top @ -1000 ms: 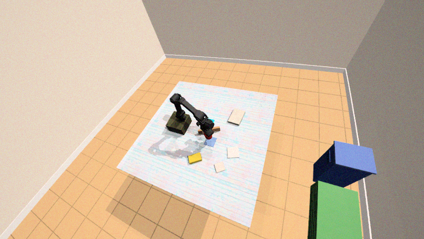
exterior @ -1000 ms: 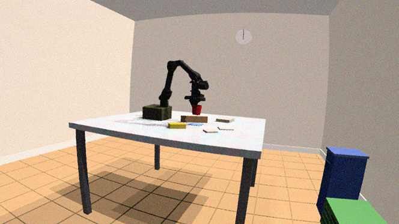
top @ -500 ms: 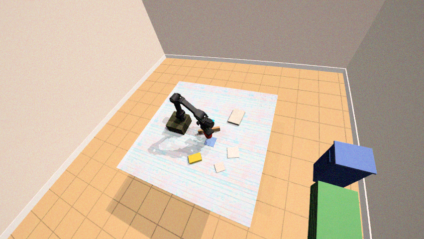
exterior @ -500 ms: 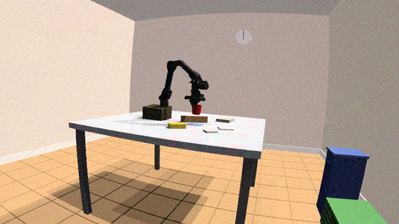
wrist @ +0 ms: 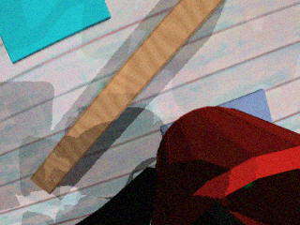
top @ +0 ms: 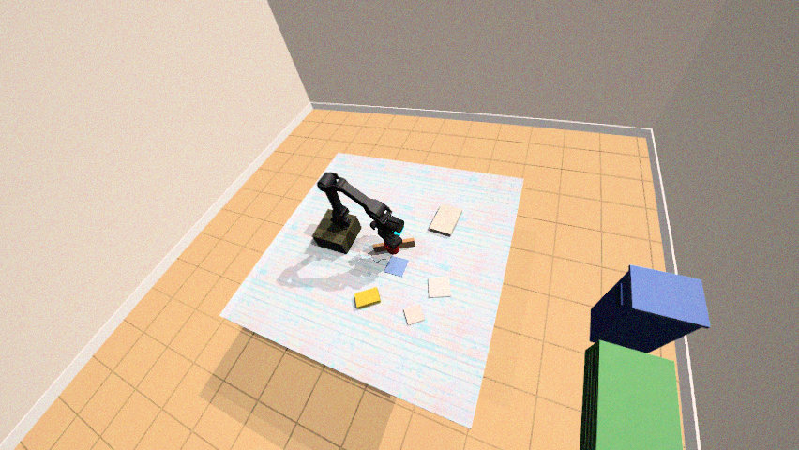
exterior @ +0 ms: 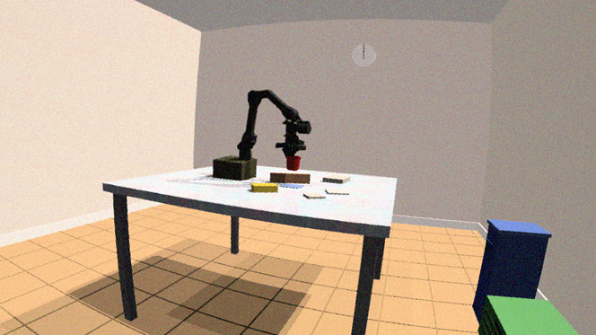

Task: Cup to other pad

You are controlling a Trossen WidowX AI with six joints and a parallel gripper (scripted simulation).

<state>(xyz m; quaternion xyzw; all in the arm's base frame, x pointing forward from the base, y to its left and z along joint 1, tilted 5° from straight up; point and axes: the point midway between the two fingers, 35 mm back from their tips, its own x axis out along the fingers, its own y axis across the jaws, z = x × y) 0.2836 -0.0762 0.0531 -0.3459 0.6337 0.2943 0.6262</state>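
Now: gripper tip 140 mm to the right of the cyan pad, 120 mm above it and 40 mm past it. From my gripper tip the other things lie so: light blue pad 120 mm below, 70 mm to the right, 40 mm ahead; brown bar 100 mm below, 40 mm to the left; red cup 20 mm to the right, 20 mm ahead.
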